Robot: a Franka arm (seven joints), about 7 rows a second.
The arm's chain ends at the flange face. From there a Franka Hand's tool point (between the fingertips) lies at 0.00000 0.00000 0.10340 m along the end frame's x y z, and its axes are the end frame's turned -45 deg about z.
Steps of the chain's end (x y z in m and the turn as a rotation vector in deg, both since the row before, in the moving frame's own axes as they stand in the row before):
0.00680, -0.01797, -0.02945, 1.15, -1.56, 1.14
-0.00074, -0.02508, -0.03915, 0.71, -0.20, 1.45
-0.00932, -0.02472, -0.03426, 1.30, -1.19, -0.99
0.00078, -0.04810, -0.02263, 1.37, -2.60, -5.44
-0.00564, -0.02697, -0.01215, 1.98, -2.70, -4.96
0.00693, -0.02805, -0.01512, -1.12, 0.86, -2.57
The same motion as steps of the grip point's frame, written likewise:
0.01703, -0.01136, -0.02951, 1.92, -0.29, 1.14
0.01788, -0.01941, -0.03916, 0.64, 0.36, 1.45
0.01100, -0.02725, -0.03431, 1.76, 0.08, -0.99
0.03276, -0.03844, -0.02277, 2.81, -0.87, -5.44
0.01391, -0.02898, -0.01233, 3.31, -0.51, -4.96
0.02446, -0.01240, -0.01515, -1.40, -0.18, -2.57

